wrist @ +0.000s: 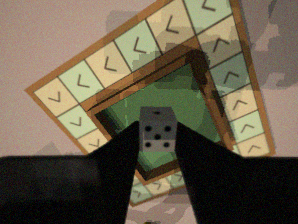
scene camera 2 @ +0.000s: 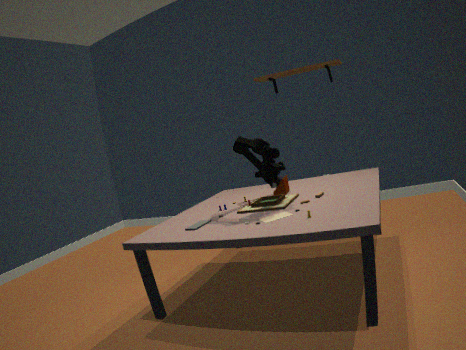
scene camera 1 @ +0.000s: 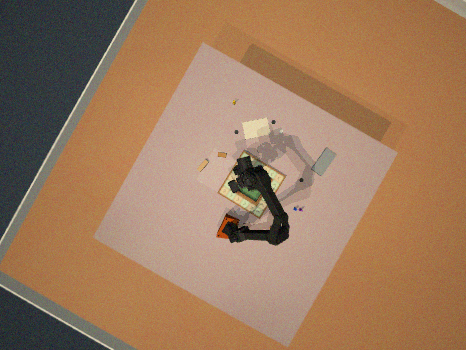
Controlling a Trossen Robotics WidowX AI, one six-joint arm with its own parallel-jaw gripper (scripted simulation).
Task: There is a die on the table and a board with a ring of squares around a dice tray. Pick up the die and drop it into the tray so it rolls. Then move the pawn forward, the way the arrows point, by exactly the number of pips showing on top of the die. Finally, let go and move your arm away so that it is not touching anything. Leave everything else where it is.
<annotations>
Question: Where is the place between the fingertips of the gripper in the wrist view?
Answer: At 156, 126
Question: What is the gripper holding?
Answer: A grey die.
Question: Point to a grey die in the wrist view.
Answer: At 157, 125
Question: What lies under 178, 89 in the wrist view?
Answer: A green dice tray.
</annotations>
